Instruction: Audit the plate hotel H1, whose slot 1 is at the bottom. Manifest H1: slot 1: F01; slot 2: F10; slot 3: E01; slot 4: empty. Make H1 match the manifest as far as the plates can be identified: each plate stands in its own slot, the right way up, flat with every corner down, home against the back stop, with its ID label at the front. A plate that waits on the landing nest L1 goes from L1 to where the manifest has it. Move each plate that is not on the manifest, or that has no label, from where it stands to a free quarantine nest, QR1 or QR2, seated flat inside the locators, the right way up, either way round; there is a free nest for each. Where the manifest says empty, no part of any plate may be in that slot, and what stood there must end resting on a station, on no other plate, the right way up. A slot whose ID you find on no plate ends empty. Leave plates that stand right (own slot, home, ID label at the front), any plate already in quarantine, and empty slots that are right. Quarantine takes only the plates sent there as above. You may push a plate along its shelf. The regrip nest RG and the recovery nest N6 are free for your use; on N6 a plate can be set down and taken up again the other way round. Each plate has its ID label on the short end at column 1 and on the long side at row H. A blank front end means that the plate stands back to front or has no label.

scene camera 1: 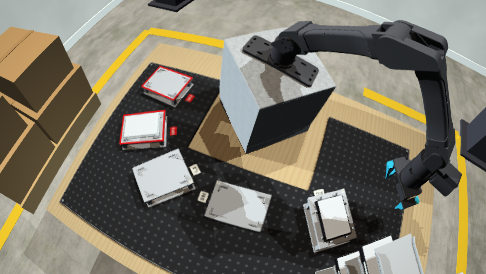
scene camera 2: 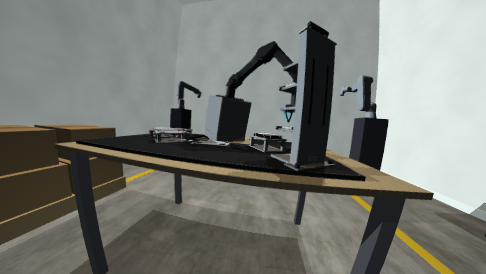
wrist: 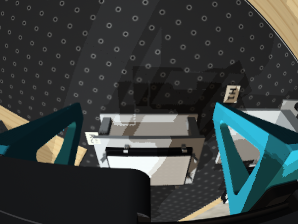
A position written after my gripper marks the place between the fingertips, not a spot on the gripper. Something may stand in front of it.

In view: my gripper [scene camera 1: 391,192], a white plate [scene camera 1: 147,125] and a grey regrip nest [scene camera 1: 311,200].
My gripper is seen too in the wrist view [wrist: 148,109]. The grey regrip nest shows as well in the wrist view [wrist: 196,142].
